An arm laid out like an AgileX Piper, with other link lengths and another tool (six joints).
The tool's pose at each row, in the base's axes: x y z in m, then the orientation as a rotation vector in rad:
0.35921 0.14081 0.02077 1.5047 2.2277 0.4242
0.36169 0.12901 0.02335 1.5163 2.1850 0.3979
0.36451 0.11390 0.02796 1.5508 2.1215 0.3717
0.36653 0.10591 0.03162 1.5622 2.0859 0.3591
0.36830 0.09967 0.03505 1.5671 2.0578 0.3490
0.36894 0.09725 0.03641 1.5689 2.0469 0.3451
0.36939 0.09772 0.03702 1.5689 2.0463 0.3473
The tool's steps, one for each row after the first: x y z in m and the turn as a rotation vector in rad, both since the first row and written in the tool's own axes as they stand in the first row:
-0.01222 -0.00115 -0.00122 -0.0029 -0.0405 0.0152
-0.02796 -0.00229 -0.00409 -0.0057 -0.0889 0.0521
-0.03667 -0.00190 -0.00640 -0.0113 -0.1171 0.0683
-0.04363 -0.00117 -0.00861 -0.0172 -0.1406 0.0787
-0.04632 -0.00091 -0.00951 -0.0195 -0.1497 0.0826
-0.04613 -0.00009 -0.00981 -0.0209 -0.1491 0.0832

